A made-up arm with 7 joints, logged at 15 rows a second.
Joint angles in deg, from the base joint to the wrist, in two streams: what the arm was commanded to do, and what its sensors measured. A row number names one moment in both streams.
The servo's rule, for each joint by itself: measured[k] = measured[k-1] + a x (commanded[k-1-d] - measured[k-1]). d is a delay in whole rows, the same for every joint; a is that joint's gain. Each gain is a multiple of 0.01, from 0.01 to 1. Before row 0 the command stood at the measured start. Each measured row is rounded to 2 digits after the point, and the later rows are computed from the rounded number. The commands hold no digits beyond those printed.
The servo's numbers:
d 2
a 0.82 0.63 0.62 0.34 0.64 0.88 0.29
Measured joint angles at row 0:
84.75 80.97 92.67 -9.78 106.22 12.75 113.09
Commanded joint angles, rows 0 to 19:
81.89 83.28 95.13 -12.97 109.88 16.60 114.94
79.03 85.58 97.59 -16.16 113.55 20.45 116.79
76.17 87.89 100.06 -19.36 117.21 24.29 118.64
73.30 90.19 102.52 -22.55 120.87 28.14 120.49
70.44 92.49 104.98 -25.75 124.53 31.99 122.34
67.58 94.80 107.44 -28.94 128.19 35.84 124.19
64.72 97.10 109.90 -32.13 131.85 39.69 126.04
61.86 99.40 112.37 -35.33 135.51 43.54 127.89
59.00 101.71 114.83 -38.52 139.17 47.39 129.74
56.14 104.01 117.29 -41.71 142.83 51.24 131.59
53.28 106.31 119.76 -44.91 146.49 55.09 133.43
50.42 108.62 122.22 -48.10 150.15 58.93 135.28
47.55 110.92 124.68 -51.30 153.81 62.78 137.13
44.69 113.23 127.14 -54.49 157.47 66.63 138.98
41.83 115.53 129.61 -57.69 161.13 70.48 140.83
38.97 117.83 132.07 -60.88 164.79 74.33 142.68
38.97 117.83 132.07 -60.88 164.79 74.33 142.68
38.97 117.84 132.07 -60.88 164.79 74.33 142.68
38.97 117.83 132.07 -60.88 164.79 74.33 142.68
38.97 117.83 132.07 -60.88 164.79 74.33 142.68
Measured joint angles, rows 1 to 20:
84.75 80.97 92.67 -9.78 106.22 12.75 113.09
84.75 80.97 92.67 -9.78 106.22 12.75 113.09
82.40 82.43 94.20 -10.86 108.56 16.14 113.63
79.64 84.41 96.30 -12.66 111.75 19.93 114.55
76.79 86.60 98.63 -14.94 115.24 23.77 115.74
73.93 88.86 101.04 -17.53 118.84 27.62 117.12
71.07 91.15 103.48 -20.32 122.48 31.47 118.63
68.21 93.45 105.94 -23.25 126.13 35.32 120.24
65.35 95.75 108.40 -26.27 129.79 39.17 121.92
62.49 98.05 110.86 -29.35 133.45 43.02 123.65
59.63 100.36 113.32 -32.47 137.11 46.87 125.42
56.77 102.66 115.78 -35.61 140.77 50.72 127.21
53.91 104.96 118.25 -38.77 144.43 54.57 129.01
51.05 107.27 120.71 -41.94 148.09 58.41 130.83
48.18 109.57 123.17 -45.12 151.75 62.26 132.66
45.32 111.88 125.63 -48.31 155.41 66.11 134.49
42.46 114.18 128.10 -51.50 159.07 69.96 136.33
39.60 116.48 130.56 -54.69 162.73 73.81 138.17
39.08 117.33 131.50 -56.79 164.05 74.27 139.48
38.99 117.65 131.85 -58.18 164.52 74.32 140.41

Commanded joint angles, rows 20 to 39:
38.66 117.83 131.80 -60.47 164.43 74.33 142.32
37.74 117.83 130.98 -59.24 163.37 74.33 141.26
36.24 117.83 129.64 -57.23 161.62 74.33 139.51
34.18 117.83 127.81 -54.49 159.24 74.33 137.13
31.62 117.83 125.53 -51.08 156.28 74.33 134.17
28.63 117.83 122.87 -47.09 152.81 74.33 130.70
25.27 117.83 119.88 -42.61 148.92 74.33 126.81
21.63 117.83 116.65 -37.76 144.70 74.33 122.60
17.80 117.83 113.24 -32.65 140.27 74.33 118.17
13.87 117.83 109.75 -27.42 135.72 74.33 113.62
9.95 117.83 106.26 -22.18 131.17 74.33 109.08
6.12 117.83 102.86 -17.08 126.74 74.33 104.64
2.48 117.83 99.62 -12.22 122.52 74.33 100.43
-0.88 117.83 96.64 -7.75 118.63 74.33 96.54
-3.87 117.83 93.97 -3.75 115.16 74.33 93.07
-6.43 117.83 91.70 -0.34 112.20 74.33 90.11
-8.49 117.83 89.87 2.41 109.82 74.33 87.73
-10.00 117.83 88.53 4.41 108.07 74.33 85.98
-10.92 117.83 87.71 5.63 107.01 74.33 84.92
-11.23 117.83 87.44 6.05 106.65 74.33 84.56
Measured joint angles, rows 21 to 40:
38.97 117.76 131.99 -59.10 164.69 74.33 141.07
38.97 117.80 132.04 -59.71 164.75 74.33 141.54
38.72 117.82 131.89 -59.97 164.55 74.33 141.77
37.92 117.83 131.33 -59.72 163.79 74.33 141.62
36.54 117.83 130.28 -58.87 162.40 74.33 141.01
34.60 117.83 128.75 -57.38 160.38 74.33 139.88
32.16 117.83 126.75 -55.24 157.76 74.33 138.22
29.27 117.83 124.34 -52.47 154.59 74.33 136.04
25.99 117.83 121.57 -49.12 150.96 74.33 133.36
22.41 117.83 118.52 -45.26 146.95 74.33 130.24
18.63 117.83 115.25 -40.97 142.67 74.33 126.74
14.73 117.83 111.84 -36.36 138.22 74.33 122.94
10.81 117.83 108.38 -31.54 133.71 74.33 118.92
6.96 117.83 104.96 -26.62 129.25 74.33 114.78
3.29 117.83 101.65 -21.72 124.94 74.33 110.62
-0.13 117.83 98.54 -16.97 120.90 74.33 106.54
-3.20 117.83 95.71 -12.48 117.23 74.33 102.63
-5.85 117.83 93.22 -8.35 114.01 74.33 99.00
-8.01 117.83 91.14 -4.69 111.33 74.33 95.73
-9.64 117.83 89.52 -1.60 109.24 74.33 92.90

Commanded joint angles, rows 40 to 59:
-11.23 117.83 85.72 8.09 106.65 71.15 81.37
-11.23 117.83 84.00 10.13 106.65 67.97 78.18
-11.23 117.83 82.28 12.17 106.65 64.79 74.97
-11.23 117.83 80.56 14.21 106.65 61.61 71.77
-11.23 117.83 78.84 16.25 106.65 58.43 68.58
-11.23 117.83 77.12 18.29 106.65 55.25 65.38
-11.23 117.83 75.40 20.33 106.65 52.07 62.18
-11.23 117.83 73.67 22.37 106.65 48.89 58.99
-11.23 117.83 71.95 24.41 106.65 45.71 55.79
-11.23 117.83 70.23 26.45 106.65 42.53 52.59
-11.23 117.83 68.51 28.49 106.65 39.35 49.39
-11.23 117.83 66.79 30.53 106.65 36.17 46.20
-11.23 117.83 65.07 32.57 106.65 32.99 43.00
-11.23 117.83 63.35 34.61 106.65 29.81 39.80
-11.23 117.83 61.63 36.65 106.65 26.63 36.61
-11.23 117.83 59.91 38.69 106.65 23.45 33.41
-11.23 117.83 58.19 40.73 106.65 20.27 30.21
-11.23 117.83 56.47 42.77 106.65 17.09 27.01
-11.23 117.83 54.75 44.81 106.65 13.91 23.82
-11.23 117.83 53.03 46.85 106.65 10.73 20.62
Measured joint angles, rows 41 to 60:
-10.69 117.83 88.40 0.86 107.81 74.33 90.59
-11.13 117.83 87.80 2.62 107.07 74.33 88.84
-11.21 117.83 86.51 4.48 106.80 71.53 86.67
-11.23 117.83 84.95 6.40 106.70 68.40 84.21
-11.23 117.83 83.29 8.36 106.67 65.22 81.53
-11.23 117.83 81.60 10.35 106.66 62.04 78.70
-11.23 117.83 79.89 12.36 106.65 58.86 75.77
-11.23 117.83 78.17 14.38 106.65 55.68 72.76
-11.23 117.83 76.45 16.40 106.65 52.50 69.69
-11.23 117.83 74.73 18.43 106.65 49.32 66.59
-11.23 117.83 73.01 20.46 106.65 46.14 63.46
-11.23 117.83 71.29 22.50 106.65 42.96 60.31
-11.23 117.83 69.57 24.54 106.65 39.78 57.14
-11.23 117.83 67.85 26.58 106.65 36.60 53.97
-11.23 117.83 66.13 28.62 106.65 33.42 50.79
-11.23 117.83 64.41 30.66 106.65 30.24 47.60
-11.23 117.83 62.69 32.70 106.65 27.06 44.41
-11.23 117.83 60.97 34.74 106.65 23.88 41.22
-11.23 117.83 59.25 36.78 106.65 20.70 38.03
-11.23 117.83 57.53 38.82 106.65 17.52 34.83

